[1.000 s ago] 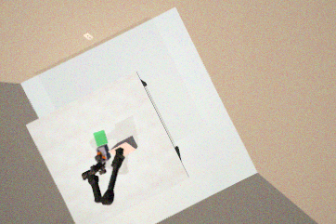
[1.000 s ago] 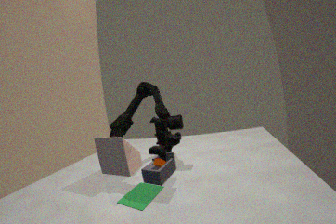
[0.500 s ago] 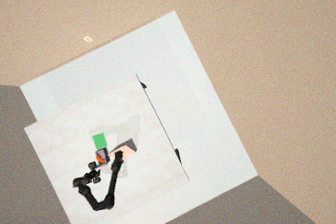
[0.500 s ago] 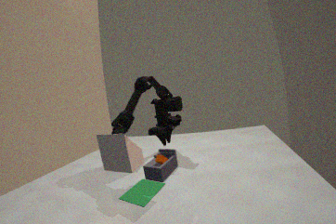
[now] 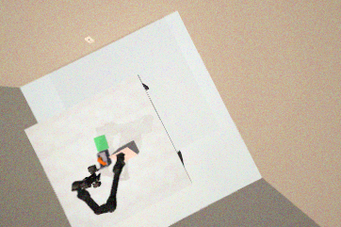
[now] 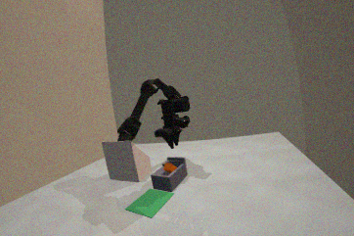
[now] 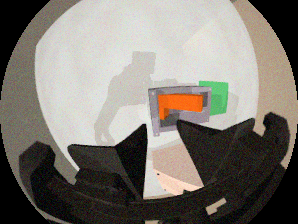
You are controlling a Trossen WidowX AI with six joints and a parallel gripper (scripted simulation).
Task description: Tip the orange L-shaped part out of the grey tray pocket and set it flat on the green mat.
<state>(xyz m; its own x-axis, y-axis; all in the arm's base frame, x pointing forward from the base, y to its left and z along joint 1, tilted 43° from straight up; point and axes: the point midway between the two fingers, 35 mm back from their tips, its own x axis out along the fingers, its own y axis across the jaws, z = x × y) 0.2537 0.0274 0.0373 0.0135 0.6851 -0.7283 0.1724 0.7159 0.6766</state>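
Now: the orange L-shaped part 100 mm below my gripper tip, 40 mm to the right of it and 10 mm behind it. The rest, counted from my gripper tip: green mat: 220 mm to the right, 160 mm below, 40 mm behind.
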